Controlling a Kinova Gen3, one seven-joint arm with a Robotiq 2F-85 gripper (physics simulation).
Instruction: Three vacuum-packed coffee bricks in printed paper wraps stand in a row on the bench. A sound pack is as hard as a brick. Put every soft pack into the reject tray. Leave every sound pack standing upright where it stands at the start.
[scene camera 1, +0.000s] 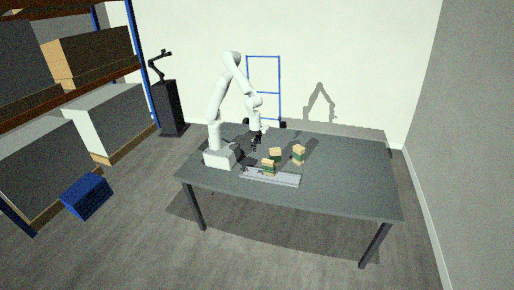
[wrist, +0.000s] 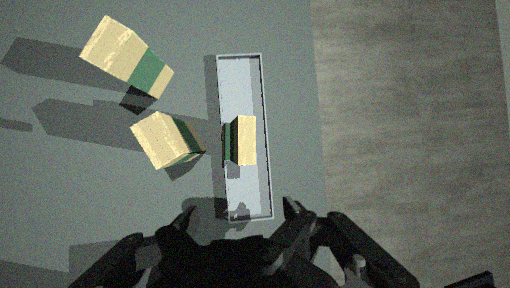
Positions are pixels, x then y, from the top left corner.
Scene:
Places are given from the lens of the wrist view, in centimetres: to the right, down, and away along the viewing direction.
gripper (wrist: 241, 210): -1, 7, 15
grey reject tray (wrist: 241, 89): -4, -14, 38

